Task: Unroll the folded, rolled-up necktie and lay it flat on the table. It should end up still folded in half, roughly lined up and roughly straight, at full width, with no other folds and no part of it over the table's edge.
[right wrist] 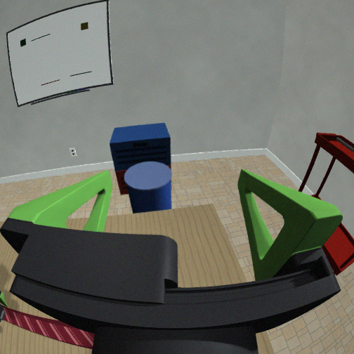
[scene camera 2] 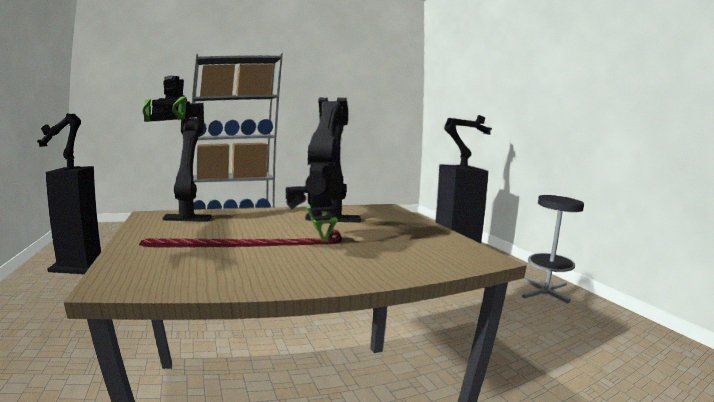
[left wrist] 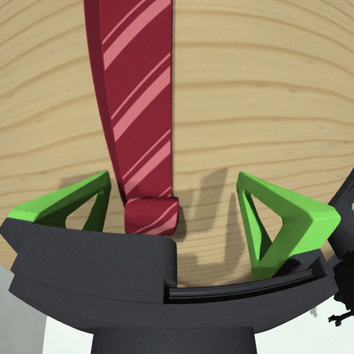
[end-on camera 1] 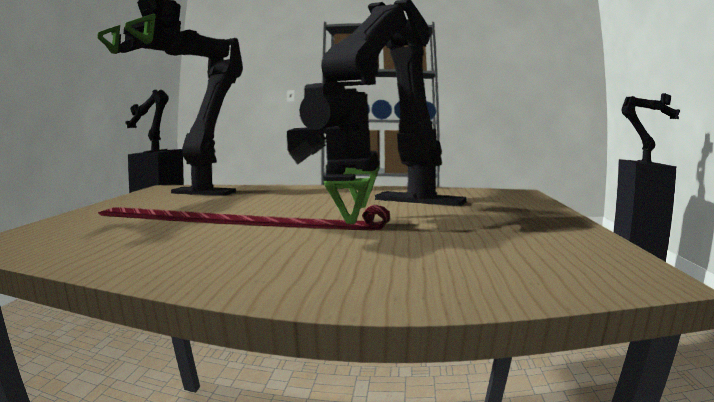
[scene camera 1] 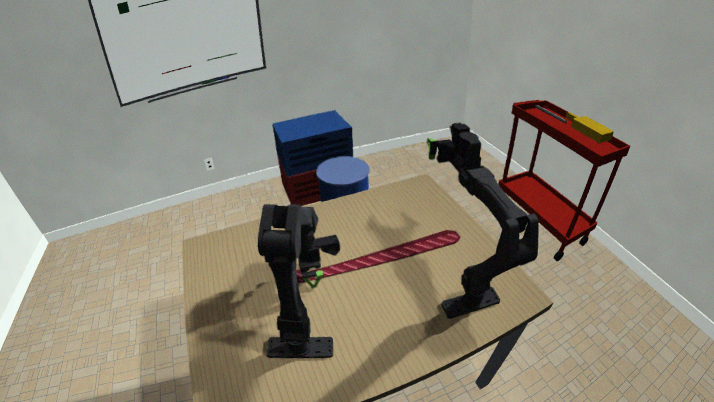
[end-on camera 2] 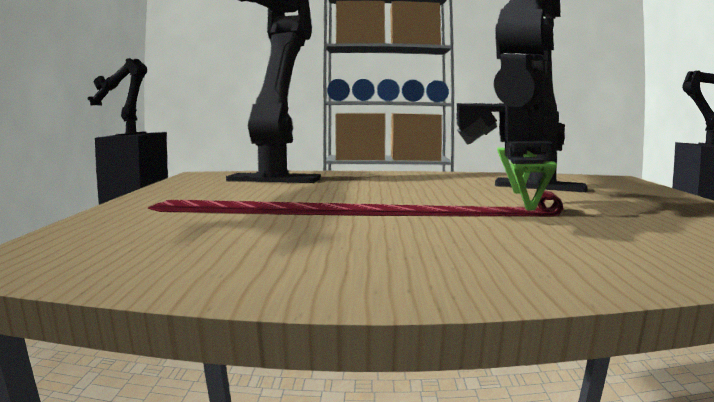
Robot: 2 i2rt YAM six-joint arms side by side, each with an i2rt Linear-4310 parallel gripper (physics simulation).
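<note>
The red striped necktie (scene camera 1: 390,256) (scene camera 2: 225,243) (end-on camera 1: 225,219) (end-on camera 2: 350,208) (right wrist: 50,327) lies long and roughly straight on the table (scene camera 1: 350,325) (end-on camera 1: 350,280). A small curled roll (scene camera 2: 338,237) (end-on camera 1: 386,216) (end-on camera 2: 558,204) (left wrist: 151,216) stands up at one end. My left gripper (left wrist: 173,178) (end-on camera 1: 358,214) (end-on camera 2: 523,200) is open, pointing down, low over the tie just beside the roll. In the left wrist view its fingers stand either side of the tie, not touching it. My right gripper (right wrist: 174,176) (scene camera 2: 163,109) is open and empty, raised high above the table. The left arm partly hides the rolled end in scene camera 1.
A blue drum (scene camera 1: 343,171) (right wrist: 148,176) and a blue and red cabinet (scene camera 1: 315,127) (right wrist: 141,134) stand beyond the table's far edge. A red cart (scene camera 1: 545,205) stands to the right. A shelf rack (scene camera 2: 237,97) (end-on camera 2: 390,48) stands behind the arms.
</note>
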